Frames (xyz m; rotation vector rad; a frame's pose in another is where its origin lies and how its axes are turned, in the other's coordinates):
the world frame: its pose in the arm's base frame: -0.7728 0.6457 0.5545 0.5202 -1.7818 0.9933
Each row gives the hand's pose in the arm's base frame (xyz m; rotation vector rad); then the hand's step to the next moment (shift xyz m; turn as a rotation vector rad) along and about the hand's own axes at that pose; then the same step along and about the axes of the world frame.
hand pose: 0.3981 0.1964 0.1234 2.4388 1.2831 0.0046
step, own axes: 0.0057 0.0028 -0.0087 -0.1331 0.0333 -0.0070
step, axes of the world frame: 0.0061 -0.0026 -0.0085 0.0476 -0.0469 0.1200
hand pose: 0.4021 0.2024 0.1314 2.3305 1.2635 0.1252
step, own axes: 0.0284 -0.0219 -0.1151 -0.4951 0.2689 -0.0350
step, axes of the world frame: 0.1003 0.0346 -0.0572 0.1930 -0.3172 0.4252
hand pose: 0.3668 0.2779 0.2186 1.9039 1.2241 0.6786
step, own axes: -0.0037 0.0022 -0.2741 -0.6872 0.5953 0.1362
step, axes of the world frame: 0.2374 0.1354 0.0215 0.2210 -0.7187 0.5289
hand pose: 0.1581 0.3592 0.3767 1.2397 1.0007 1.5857
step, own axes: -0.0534 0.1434 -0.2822 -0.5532 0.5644 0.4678
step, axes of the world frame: 0.1723 0.1165 0.2445 0.1688 -0.8777 0.2113
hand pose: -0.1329 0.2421 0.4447 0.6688 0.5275 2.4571
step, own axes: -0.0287 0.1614 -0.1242 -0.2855 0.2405 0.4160
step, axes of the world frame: 0.0032 -0.0056 0.2056 0.1495 -0.5371 -0.0395
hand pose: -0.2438 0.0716 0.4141 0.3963 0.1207 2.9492
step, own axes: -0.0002 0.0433 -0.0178 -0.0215 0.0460 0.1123
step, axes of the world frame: -0.0109 -0.0120 0.0439 0.0749 -0.0976 -0.0081
